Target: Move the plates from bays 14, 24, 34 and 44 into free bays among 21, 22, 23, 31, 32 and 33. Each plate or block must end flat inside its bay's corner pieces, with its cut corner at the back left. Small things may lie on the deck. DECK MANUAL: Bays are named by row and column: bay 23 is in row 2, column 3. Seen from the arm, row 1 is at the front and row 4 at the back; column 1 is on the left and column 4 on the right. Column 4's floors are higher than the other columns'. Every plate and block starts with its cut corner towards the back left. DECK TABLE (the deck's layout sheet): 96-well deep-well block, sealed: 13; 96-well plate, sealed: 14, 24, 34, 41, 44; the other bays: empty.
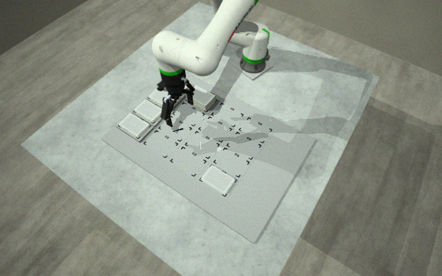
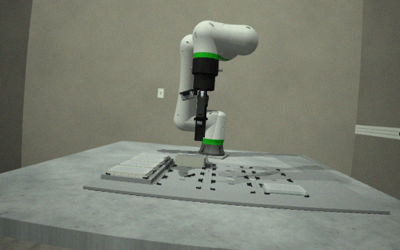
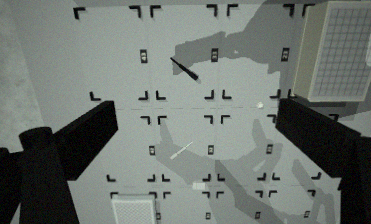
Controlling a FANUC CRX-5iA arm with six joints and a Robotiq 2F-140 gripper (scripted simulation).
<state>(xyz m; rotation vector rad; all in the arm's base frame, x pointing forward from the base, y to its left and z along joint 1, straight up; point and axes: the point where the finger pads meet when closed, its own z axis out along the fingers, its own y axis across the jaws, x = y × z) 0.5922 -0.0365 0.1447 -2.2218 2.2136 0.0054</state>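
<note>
Now: hand 140 mm above the thin black stick, 30 mm to the left of it and 10 mm short of it. From my hand the other things lie so: sealed deep-well block: 200 mm behind, 120 mm below, 50 mm to the right; plate: 280 mm to the left, 140 mm below, 120 mm ahead; white tip: 140 mm below, 120 mm to the left, 20 mm ahead.
</note>
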